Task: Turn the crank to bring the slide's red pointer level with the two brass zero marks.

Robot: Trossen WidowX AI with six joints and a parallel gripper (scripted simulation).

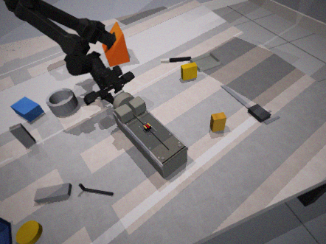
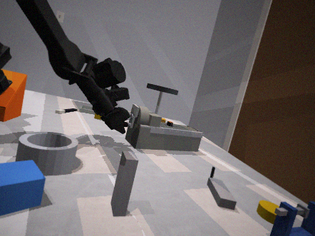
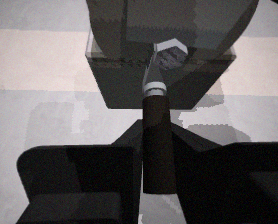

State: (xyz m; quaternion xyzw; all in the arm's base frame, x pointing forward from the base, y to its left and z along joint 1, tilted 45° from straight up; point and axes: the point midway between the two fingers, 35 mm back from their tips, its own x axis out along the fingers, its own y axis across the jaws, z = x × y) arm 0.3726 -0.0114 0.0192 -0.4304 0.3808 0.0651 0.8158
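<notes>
The dark crank handle lies 2 cm behind my gripper tip, 1 cm to the right of it and 3 cm above it. Also, from my gripper tip: black hex key (26 cm ahead, 13 cm to the right, 2 cm below); blue block (13 cm behind, 35 cm to the right, 1 cm below); red pointer (15 cm ahead, 7 cm to the left, 5 cm above).
</notes>
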